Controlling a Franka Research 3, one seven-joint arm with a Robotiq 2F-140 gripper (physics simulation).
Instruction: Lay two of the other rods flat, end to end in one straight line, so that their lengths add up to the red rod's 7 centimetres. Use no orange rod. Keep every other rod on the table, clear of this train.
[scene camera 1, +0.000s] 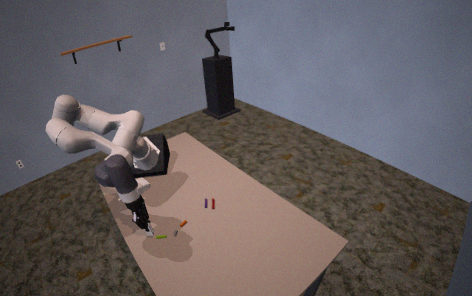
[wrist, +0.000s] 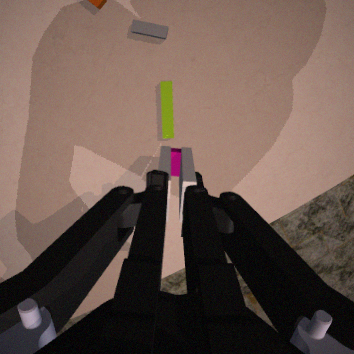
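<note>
My gripper (scene camera 1: 150, 232) (wrist: 174, 162) is shut on a magenta rod (wrist: 176, 163), held between the fingertips near the lime green rod. The lime green rod (scene camera 1: 161, 237) (wrist: 167, 110) lies flat, its near end a little beyond the fingertips in the wrist view. It is roughly in line with the held rod. Whether the held rod touches the table I cannot tell. The red rod (scene camera 1: 213, 204) lies beside the purple rod (scene camera 1: 206, 203), further right on the table. A short grey rod (scene camera 1: 176, 233) (wrist: 149, 30) lies past the green rod's far end, turned crosswise to it.
An orange rod (scene camera 1: 183, 223) (wrist: 98, 3) lies beyond the grey rod. The table's (scene camera 1: 260, 230) edge runs close to the gripper on the left in the scene view. The arm's shadow falls around the green and grey rods. A black pedestal (scene camera 1: 219, 85) stands on the floor behind the table.
</note>
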